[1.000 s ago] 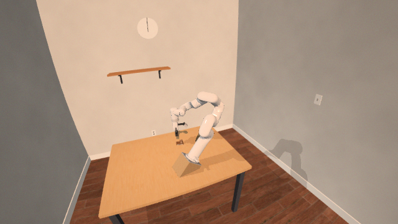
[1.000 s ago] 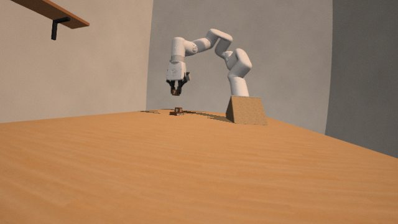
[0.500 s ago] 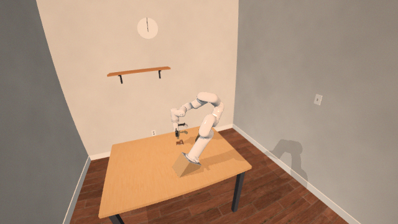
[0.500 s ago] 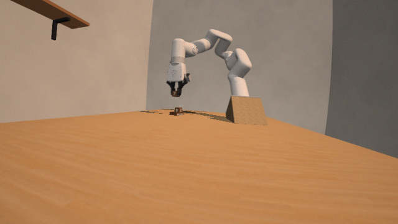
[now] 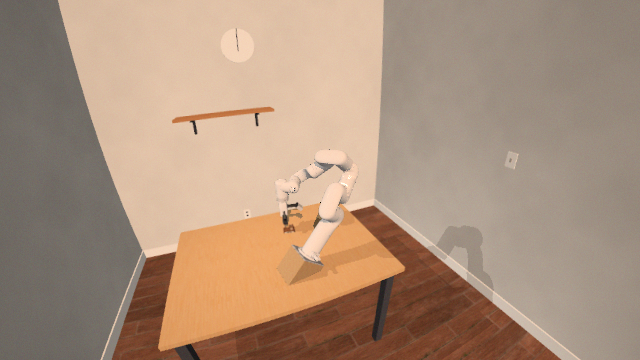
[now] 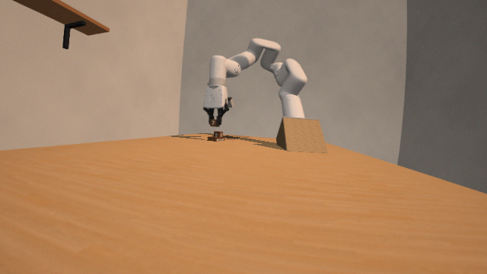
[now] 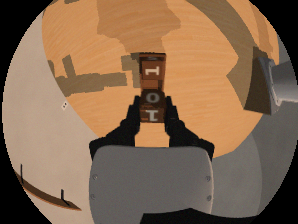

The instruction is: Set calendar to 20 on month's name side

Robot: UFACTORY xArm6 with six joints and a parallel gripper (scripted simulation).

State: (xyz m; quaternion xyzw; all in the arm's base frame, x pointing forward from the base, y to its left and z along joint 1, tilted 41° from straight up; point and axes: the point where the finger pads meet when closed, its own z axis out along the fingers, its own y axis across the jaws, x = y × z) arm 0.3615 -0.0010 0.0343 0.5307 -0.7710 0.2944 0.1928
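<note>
Now: the brown tray 80 mm below my hand, 20 mm to the right of it and 10 mm behind it.
</note>
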